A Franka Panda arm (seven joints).
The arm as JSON. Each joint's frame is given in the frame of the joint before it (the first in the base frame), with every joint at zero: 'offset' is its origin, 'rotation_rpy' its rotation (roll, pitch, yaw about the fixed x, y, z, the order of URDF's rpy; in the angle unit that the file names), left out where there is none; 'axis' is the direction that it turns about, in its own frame. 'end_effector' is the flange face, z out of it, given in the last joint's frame.
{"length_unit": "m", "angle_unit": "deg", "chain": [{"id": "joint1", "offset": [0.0, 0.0, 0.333], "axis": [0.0, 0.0, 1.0]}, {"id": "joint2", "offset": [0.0, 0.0, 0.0], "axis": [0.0, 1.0, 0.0]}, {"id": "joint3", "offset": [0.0, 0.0, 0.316], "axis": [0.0, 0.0, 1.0]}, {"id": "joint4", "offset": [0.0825, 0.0, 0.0], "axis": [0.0, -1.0, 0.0]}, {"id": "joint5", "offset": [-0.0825, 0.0, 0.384], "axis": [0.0, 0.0, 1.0]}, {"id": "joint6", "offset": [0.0, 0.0, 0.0], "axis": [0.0, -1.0, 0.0]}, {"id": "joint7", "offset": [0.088, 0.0, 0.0], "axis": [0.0, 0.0, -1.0]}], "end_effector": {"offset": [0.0, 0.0, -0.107], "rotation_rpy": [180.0, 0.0, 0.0]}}
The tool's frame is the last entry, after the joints.
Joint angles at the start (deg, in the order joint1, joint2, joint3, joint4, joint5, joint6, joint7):
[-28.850 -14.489 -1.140 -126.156 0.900 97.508 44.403]
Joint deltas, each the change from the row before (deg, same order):
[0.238 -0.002 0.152 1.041 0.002 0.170 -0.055]
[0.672 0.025 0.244 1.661 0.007 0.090 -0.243]
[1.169 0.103 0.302 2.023 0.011 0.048 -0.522]
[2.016 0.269 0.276 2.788 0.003 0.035 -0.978]
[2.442 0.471 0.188 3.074 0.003 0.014 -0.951]
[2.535 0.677 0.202 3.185 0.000 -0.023 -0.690]
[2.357 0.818 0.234 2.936 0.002 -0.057 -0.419]
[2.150 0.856 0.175 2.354 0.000 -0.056 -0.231]
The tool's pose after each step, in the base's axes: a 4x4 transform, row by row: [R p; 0 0 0 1], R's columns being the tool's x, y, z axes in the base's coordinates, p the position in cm. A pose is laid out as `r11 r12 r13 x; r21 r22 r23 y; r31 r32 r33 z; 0 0 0 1`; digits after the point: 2 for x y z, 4 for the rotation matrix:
0.2575 -0.9484 -0.1851 39.27; -0.9506 -0.2830 0.1278 -22.18; -0.1736 0.1430 -0.9744 47.76; 0 0 0 1
0.2806 -0.9461 -0.1617 40.10; -0.9476 -0.2999 0.1099 -21.80; -0.1524 0.1223 -0.9807 49.06; 0 0 0 1
0.3173 -0.9387 -0.1348 41.19; -0.9396 -0.3304 0.0893 -21.03; -0.1284 0.0984 -0.9868 50.60; 0 0 0 1
0.3747 -0.9219 -0.0987 42.72; -0.9221 -0.3816 0.0642 -19.69; -0.0969 0.0670 -0.9930 52.64; 0 0 0 1
0.4348 -0.8985 -0.0598 44.35; -0.8983 -0.4375 0.0417 -18.01; -0.0636 0.0356 -0.9973 54.78; 0 0 0 1
0.4896 -0.8717 -0.0212 45.94; -0.8714 -0.4900 0.0236 -16.14; -0.0309 0.0069 -0.9995 56.85; 0 0 0 1
0.5353 -0.8446 0.0120 47.35; -0.8447 -0.5351 0.0114 -14.25; -0.0032 -0.0162 -0.9999 58.59; 0 0 0 1
0.5723 -0.8193 0.0357 48.53; -0.8199 -0.5725 0.0050 -12.47; 0.0163 -0.0322 -0.9993 59.81; 0 0 0 1

